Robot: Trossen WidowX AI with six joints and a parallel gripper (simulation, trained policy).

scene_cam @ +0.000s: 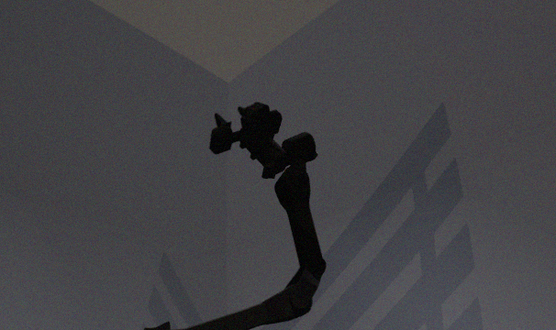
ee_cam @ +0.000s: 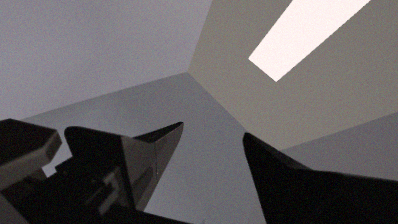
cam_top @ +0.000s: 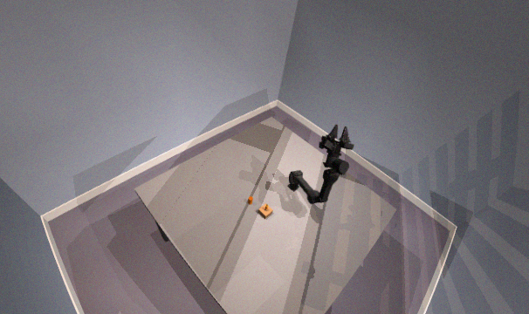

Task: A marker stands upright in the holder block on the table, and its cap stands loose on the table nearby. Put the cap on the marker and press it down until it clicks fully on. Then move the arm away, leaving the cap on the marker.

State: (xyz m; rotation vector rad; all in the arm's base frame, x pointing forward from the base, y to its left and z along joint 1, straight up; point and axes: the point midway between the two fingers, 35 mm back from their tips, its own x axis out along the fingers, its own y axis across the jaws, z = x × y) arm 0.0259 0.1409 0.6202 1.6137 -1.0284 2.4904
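The orange cap is 31 cm ahead of my gripper tip, 23 cm to the right of it and 62 cm below it.
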